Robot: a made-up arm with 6 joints.
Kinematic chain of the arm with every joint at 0, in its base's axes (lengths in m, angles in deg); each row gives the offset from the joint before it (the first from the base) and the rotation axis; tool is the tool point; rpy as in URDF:
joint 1: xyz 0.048 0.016 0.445 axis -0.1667 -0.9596 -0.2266
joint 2: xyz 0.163 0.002 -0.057 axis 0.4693 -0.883 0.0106
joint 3: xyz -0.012 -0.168 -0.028 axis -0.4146 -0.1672 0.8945
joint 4: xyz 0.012 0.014 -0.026 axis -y
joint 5: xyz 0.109 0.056 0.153 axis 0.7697 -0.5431 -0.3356
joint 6: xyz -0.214 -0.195 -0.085 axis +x
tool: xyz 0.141 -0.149 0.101 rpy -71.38 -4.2 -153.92
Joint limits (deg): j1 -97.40..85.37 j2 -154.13..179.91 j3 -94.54..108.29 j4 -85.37..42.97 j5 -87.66..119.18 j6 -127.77..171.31
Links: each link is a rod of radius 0.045 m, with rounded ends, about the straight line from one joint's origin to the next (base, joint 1, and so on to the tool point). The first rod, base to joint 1, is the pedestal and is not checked.
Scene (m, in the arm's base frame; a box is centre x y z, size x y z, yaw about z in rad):
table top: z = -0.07
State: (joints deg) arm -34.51 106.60 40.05 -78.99 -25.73 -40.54
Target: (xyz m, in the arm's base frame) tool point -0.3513 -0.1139 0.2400
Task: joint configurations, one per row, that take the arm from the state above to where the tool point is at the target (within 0.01 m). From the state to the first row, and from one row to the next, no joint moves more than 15 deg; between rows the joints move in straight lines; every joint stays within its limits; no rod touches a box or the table.
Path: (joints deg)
1: -42.61 114.83 40.00 -66.08 -28.52 -38.30
2: -50.70 123.05 39.95 -53.16 -31.31 -36.05
3: -58.80 131.28 39.90 -40.25 -34.11 -33.81
4: -66.90 139.50 39.85 -27.34 -36.90 -31.56
5: -74.99 147.73 39.80 -14.42 -39.69 -29.32
6: -83.09 155.95 39.75 -1.51 -42.48 -27.07
7: -91.18 164.18 39.71 11.41 -45.27 -24.83

